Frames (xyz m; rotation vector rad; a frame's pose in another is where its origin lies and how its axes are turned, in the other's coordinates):
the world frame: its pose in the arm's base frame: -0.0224 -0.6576 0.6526 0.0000 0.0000 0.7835
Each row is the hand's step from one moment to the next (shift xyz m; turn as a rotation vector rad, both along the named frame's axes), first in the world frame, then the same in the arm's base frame.
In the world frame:
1: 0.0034 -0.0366 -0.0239 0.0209 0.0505 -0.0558
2: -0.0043 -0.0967 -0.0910 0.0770 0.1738 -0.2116
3: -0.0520 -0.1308 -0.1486 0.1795 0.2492 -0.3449
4: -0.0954 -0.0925 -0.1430 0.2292 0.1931 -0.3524
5: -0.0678 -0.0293 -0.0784 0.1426 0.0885 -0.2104
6: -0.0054 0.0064 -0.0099 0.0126 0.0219 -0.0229
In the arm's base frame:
1: 0.0282 -0.0235 -0.0239 -0.0208 0.0505 -0.0558
2: 0.0652 -0.0715 -0.0910 -0.0681 0.1775 -0.2116
3: 0.0555 -0.1294 -0.1486 -0.0487 0.3032 -0.3449
4: -0.0023 -0.1329 -0.1430 0.0261 0.2986 -0.3524
5: -0.0274 -0.0686 -0.0784 0.0386 0.1633 -0.2104
6: -0.0083 0.0007 -0.0099 -0.0065 0.0244 -0.0229

